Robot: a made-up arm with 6 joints.
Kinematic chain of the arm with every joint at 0, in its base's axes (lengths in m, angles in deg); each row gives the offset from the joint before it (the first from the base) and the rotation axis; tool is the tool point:
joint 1: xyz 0 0 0.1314 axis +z
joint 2: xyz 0 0.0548 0 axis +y
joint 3: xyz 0 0 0.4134 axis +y
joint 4: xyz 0 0 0.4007 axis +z
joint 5: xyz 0 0 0 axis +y
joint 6: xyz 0 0 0.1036 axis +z
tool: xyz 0 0 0
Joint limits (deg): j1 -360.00..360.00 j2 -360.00..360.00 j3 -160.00..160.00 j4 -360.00..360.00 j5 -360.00..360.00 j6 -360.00..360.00
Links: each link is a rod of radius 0.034 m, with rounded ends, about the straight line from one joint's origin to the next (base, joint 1, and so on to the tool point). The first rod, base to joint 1, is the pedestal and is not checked.
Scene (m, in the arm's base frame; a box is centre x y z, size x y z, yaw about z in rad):
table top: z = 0
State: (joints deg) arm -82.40 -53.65 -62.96 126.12 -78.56 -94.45
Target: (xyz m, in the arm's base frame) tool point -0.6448 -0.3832 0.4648
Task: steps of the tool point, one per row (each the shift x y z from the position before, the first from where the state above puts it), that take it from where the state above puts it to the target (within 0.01 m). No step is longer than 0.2 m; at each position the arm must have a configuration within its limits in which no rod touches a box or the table.
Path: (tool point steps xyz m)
1: -0.1732 -0.0448 0.0265
2: -0.1580 -0.0870 0.0271
3: -0.1324 -0.1241 0.0275
4: -0.0978 -0.1536 0.0280
5: -0.0569 -0.1736 0.0284
6: -0.0121 -0.1823 0.0286
7: 0.0334 -0.1793 0.0286
8: 0.0766 -0.1648 0.0288

